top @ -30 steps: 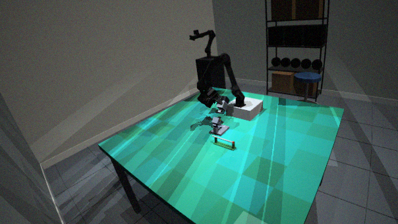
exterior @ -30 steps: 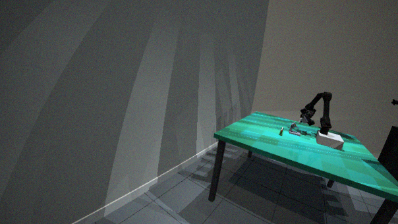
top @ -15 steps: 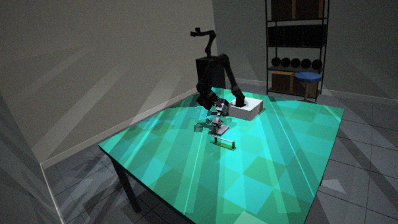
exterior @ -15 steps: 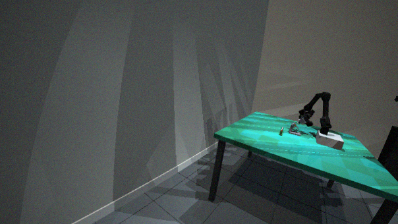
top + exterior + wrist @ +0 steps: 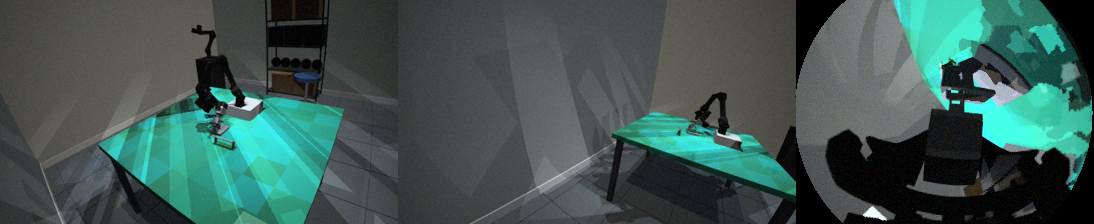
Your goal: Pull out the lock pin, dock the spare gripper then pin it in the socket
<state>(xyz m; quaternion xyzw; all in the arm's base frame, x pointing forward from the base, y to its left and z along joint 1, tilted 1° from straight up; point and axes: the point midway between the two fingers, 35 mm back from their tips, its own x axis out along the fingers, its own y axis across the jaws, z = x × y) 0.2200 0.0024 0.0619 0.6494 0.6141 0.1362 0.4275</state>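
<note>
The olive mount lies 140 mm ahead of my gripper tip, 130 mm to the left of it and 110 mm below it. The rest, counted from my gripper tip: spare gripper 10 mm to the right; grey mount 50 mm ahead, 80 mm below.
</note>
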